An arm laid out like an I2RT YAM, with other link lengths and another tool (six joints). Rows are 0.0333 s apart.
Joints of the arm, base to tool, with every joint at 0 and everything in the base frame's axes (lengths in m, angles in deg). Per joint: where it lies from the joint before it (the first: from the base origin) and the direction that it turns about. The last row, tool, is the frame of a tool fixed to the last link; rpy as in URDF.
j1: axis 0 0 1 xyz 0 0 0.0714
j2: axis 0 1 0 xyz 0.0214 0.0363 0.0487
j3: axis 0 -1 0 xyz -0.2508 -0.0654 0
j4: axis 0 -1 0 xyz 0.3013 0.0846 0.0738
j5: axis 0 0 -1 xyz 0.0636 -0.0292 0.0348
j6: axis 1 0 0 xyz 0.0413 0 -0.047
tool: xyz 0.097 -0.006 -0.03 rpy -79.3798 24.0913 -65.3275
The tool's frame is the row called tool.
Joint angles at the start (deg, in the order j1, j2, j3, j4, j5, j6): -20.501 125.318 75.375 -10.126 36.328 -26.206
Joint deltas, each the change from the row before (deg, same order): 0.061 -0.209 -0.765 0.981 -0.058 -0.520; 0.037 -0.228 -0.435 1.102 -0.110 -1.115; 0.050 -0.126 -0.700 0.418 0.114 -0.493; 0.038 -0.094 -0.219 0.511 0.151 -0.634; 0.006 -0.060 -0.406 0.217 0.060 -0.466; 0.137 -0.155 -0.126 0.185 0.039 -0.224; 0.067 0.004 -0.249 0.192 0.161 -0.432; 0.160 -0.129 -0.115 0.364 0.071 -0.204; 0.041 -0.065 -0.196 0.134 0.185 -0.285; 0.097 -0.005 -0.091 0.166 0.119 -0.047; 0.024 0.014 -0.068 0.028 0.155 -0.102
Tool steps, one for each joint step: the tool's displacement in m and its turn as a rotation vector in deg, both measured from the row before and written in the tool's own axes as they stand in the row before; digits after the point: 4 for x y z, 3 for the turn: -0.0006 0.0017 0.0005 0.227 -0.087 -0.430; -0.0001 -0.0015 0.0000 0.454 -0.115 -0.849; -0.0002 0.0033 0.0003 -0.332 0.085 -0.534; 0.0002 -0.0005 -0.0002 0.135 0.145 -0.522; 0.0001 0.0021 0.0002 -0.304 0.052 -0.466; -0.0008 -0.0007 -0.0008 0.152 -0.018 -0.269; -0.0002 0.0012 0.0001 -0.217 0.125 -0.467; -0.0009 -0.0012 -0.0007 0.322 0.014 -0.227; 0.0001 0.0006 -0.0003 -0.108 0.165 -0.292; -0.0006 0.0001 -0.0001 0.075 0.076 -0.101; 0.0001 0.0005 -0.0001 -0.096 0.139 -0.124
